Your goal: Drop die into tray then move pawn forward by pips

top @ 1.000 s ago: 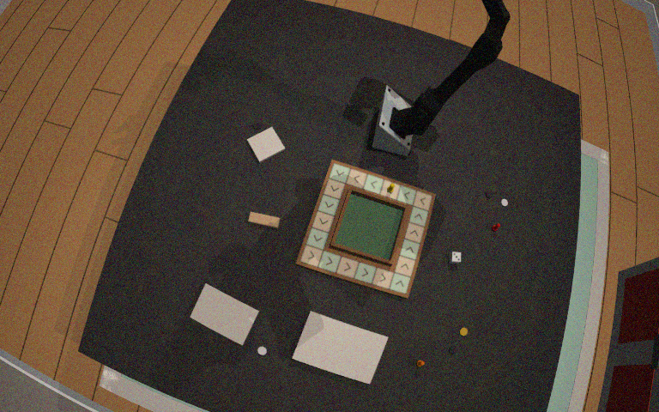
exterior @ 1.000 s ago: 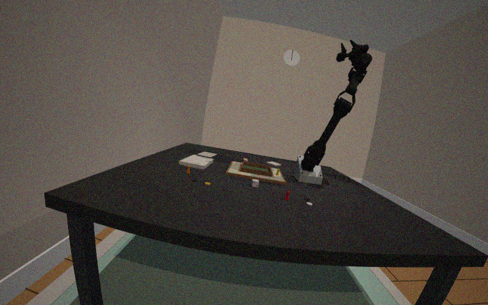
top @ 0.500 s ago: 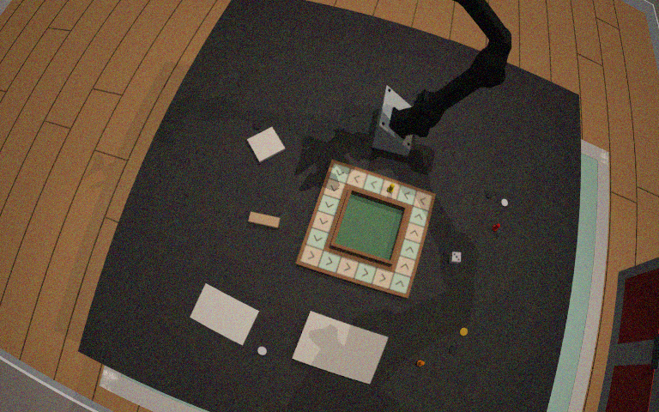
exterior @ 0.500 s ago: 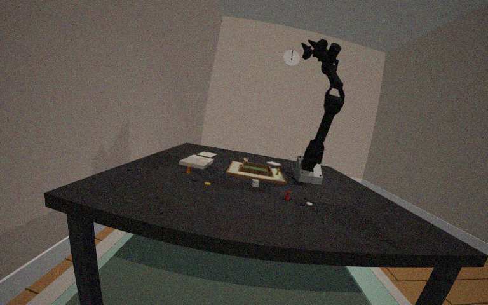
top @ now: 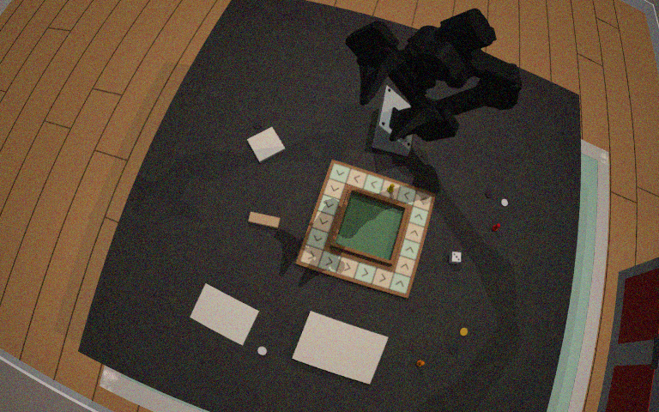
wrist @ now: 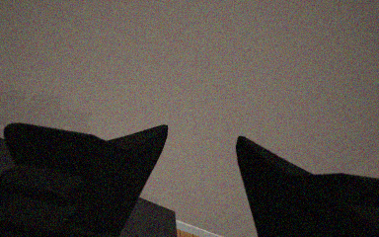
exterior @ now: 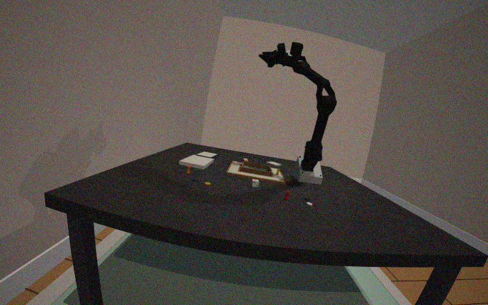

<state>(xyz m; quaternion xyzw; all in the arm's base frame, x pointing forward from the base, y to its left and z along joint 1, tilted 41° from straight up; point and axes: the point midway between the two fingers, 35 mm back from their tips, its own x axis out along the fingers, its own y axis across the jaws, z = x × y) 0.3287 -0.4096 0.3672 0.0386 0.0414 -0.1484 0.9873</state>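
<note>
Right now my gripper tip is 630 mm above the white die, 300 mm to the right of it and 60 mm past it. Also, from my gripper tip: green tray: 630 mm below, 80 mm behind, 70 mm to the left; yellow pawn: 610 mm below, 190 mm behind, 90 mm to the left; wooden block: 630 mm below, 190 mm to the right, 30 mm behind.
</note>
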